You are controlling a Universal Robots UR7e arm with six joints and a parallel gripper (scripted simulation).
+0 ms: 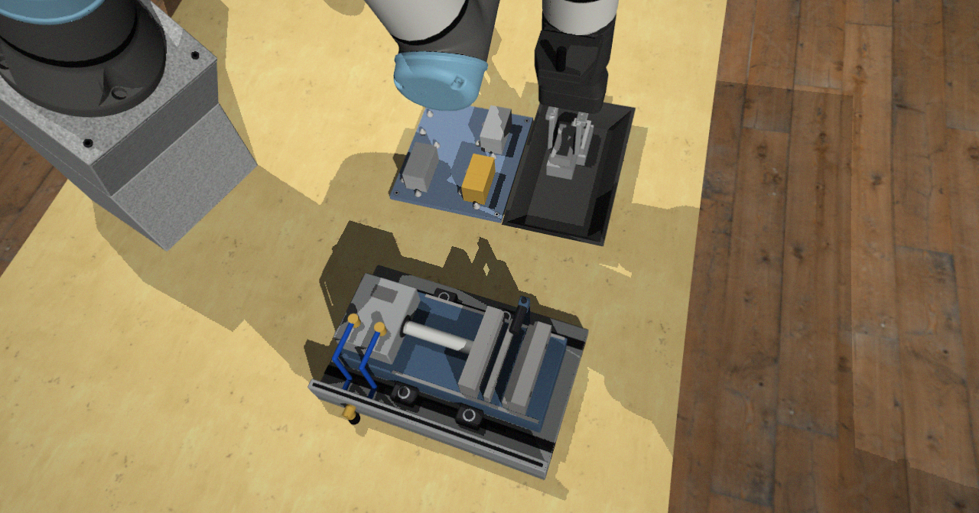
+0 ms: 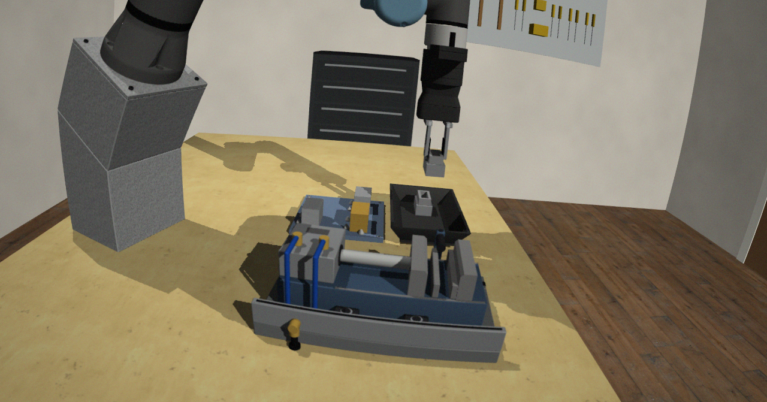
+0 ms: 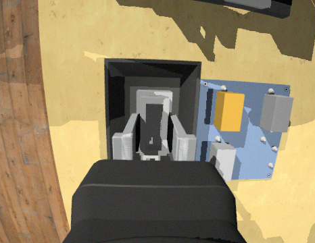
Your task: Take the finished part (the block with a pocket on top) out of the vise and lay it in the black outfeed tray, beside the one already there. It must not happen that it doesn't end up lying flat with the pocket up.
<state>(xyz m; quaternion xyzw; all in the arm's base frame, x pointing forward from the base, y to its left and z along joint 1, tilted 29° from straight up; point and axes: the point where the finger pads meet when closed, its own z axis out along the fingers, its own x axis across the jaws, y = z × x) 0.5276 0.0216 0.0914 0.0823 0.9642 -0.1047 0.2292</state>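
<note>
The yellow block lies 12 cm behind my hand, 3 cm to the left of it and 15 cm below it. Also, from my hand: white rod (15 cm behind, 23 cm to the right, 9 cm below); then blue fixture plate (15 cm behind, 9 cm to the left, 17 cm below); then vise (14 cm behind, 23 cm to the right, 13 cm below).
</note>
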